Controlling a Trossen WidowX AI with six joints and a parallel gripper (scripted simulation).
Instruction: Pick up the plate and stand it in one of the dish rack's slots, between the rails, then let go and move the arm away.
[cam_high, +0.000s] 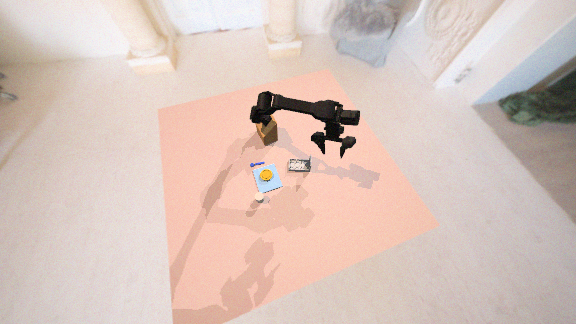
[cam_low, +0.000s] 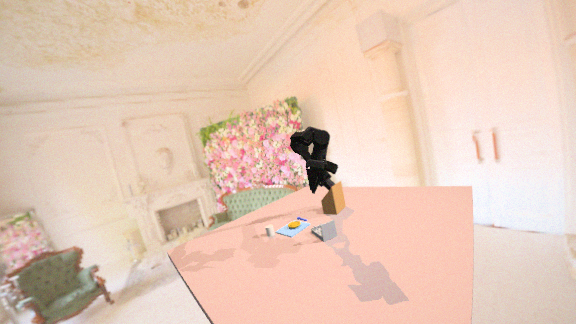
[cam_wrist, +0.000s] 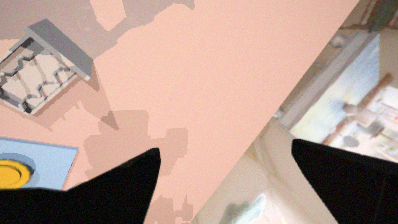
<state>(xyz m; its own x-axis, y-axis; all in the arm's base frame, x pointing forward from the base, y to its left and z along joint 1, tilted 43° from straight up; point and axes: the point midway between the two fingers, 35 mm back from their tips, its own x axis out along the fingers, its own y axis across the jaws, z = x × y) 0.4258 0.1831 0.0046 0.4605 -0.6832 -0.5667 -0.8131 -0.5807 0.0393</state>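
My gripper tip is 27 cm to the left of the yellow plate, 24 cm above it and 17 cm past it. From my gripper tip the other things lie so: dish rack: 23 cm below, 14 cm behind, 7 cm to the right; pale cup: 36 cm to the right, 23 cm below, 7 cm behind; light blue mat: 27 cm to the right, 25 cm below, 16 cm behind.
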